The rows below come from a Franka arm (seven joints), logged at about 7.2 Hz.
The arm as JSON. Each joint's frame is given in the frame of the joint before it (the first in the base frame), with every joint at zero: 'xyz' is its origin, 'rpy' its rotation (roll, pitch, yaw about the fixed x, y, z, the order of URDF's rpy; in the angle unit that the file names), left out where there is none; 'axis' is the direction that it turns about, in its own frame. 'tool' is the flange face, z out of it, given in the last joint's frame.
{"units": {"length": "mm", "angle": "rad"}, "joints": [
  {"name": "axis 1", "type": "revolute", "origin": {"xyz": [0.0, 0.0, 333.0]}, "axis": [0.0, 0.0, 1.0]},
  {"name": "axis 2", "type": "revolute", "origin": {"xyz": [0.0, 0.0, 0.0]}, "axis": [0.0, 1.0, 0.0]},
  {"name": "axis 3", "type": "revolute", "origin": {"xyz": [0.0, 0.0, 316.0]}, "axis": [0.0, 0.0, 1.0]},
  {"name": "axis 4", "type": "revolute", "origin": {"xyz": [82.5, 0.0, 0.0]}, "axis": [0.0, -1.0, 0.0]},
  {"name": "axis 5", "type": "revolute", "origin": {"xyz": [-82.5, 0.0, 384.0]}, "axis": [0.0, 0.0, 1.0]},
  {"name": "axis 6", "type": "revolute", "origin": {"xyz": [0.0, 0.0, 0.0]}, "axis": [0.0, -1.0, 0.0]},
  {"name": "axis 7", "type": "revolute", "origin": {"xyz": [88.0, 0.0, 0.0]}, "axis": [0.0, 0.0, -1.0]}
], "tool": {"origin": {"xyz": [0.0, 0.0, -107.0], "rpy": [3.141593, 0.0, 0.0]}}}
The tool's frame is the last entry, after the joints.
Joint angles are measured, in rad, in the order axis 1, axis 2, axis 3, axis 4, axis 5, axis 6, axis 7. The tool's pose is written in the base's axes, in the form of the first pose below.
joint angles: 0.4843, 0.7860, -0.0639, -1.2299, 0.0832, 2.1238, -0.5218
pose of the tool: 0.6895 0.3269 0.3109; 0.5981 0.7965 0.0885; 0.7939 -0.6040 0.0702; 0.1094 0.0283 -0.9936
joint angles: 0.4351, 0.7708, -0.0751, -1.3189, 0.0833, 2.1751, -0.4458
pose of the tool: 0.6965 0.2799 0.2854; 0.7041 0.7060 0.0757; 0.7047 -0.7079 0.0480; 0.0875 0.0195 -0.9960
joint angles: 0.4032, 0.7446, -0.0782, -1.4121, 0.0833, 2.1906, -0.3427
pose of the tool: 0.6891 0.2474 0.2631; 0.8002 0.5989 0.0298; 0.5984 -0.8008 0.0265; 0.0397 -0.0034 -0.9992
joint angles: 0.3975, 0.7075, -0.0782, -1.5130, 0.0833, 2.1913, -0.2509
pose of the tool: 0.6692 0.2336 0.2445; 0.8580 0.5128 -0.0301; 0.5132 -0.8582 0.0074; -0.0221 -0.0218 -0.9995
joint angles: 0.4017, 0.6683, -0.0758, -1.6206, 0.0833, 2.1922, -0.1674
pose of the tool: 0.6427 0.2267 0.2254; 0.8937 0.4385 -0.0949; 0.4395 -0.8982 -0.0116; -0.0903 -0.0314 -0.9954
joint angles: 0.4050, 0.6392, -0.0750, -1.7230, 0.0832, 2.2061, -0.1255
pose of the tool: 0.6164 0.2182 0.2038; 0.9048 0.3982 -0.1509; 0.3984 -0.9167 -0.0300; -0.1503 -0.0330 -0.9881
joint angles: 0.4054, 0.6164, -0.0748, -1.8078, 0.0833, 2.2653, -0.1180
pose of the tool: 0.5989 0.2105 0.1894; 0.9090 0.3876 -0.1530; 0.3875 -0.9213 -0.0323; -0.1535 -0.0300 -0.9877
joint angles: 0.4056, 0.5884, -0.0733, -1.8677, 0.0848, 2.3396, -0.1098
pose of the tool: 0.5909 0.2073 0.1894; 0.9187 0.3784 -0.1133; 0.3788 -0.9253 -0.0189; -0.1120 -0.0256 -0.9934
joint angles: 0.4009, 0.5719, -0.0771, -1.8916, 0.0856, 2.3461, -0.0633
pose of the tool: 0.5875 0.2003 0.1911; 0.9384 0.3262 -0.1139; 0.3262 -0.9451 -0.0189; -0.1138 -0.0194 -0.9933
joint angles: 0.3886, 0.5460, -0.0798, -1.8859, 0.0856, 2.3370, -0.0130
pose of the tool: 0.5945 0.1933 0.2088; 0.9597 0.2652 -0.0931; 0.2655 -0.9641 -0.0094; -0.0923 -0.0157 -0.9956
